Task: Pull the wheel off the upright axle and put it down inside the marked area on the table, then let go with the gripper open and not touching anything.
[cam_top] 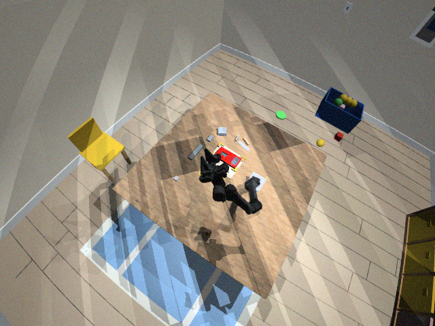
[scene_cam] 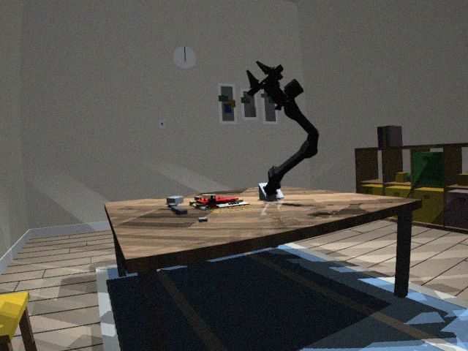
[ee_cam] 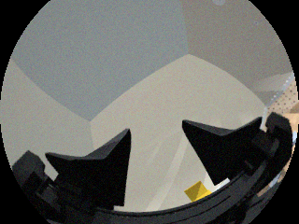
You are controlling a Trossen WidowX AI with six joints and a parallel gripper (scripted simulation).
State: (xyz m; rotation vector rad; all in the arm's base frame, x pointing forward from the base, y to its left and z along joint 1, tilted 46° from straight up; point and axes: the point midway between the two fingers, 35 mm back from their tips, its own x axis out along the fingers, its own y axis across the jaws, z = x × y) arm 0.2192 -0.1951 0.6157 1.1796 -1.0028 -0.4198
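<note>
Right now my gripper tip is 590 mm above the dark grey wheel, 300 mm to the left of it and 70 mm short of it. Also, from my gripper tip: upright axle (590 mm below, 290 mm to the right, 70 mm ahead).
</note>
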